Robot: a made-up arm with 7 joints.
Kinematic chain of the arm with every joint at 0, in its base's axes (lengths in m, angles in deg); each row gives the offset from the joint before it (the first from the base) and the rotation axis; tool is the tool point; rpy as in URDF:
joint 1: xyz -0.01 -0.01 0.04 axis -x
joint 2: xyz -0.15 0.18 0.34 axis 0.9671 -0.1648 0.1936
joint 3: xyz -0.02 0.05 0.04 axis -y
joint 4: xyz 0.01 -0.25 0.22 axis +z
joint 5: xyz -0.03 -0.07 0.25 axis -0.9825 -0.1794 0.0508
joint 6: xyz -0.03 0.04 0 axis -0.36 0.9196 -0.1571
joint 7: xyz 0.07 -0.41 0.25 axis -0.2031 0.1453 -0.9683
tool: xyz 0.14 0 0.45 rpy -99.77 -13.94 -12.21
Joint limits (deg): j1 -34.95..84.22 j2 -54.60..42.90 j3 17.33..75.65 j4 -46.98..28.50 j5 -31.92..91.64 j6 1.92..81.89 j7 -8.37..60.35
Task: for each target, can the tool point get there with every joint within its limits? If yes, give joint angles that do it. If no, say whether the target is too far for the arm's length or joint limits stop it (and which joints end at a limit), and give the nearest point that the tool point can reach.
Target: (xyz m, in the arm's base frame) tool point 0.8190 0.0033 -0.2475
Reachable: no: joint limits stop it (at a limit: joint 1, joint 2, joint 3, joint 4, joint 5, joint 6) | nearest point 0.5835 0.8458 -0.2833 | short by 0.876 m
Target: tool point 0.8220 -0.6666 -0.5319
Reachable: no: joint limits stop it (at a limit: joint 1, joint 2, joint 3, joint 5, joint 6, joint 7) | nearest point 0.3382 -0.7661 -0.1831 | short by 0.605 m
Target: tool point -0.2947 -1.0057 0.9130
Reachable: yes | joints -8.15 30.67 35.43 -31.24 34.29 62.71 0.71
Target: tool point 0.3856 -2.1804 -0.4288
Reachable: no: too far | nearest point 0.0335 -1.3153 -0.0433 | short by 1.010 m
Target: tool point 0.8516 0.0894 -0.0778
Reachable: no: joint limits stop it (at a limit: joint 1, joint 2, joint 3, joint 4, joint 5, joint 6) | nearest point 0.5896 0.8501 -0.2666 | short by 0.826 m
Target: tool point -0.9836 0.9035 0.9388
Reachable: yes | joints 24.13 -17.60 68.84 -11.91 56.93 35.72 37.28
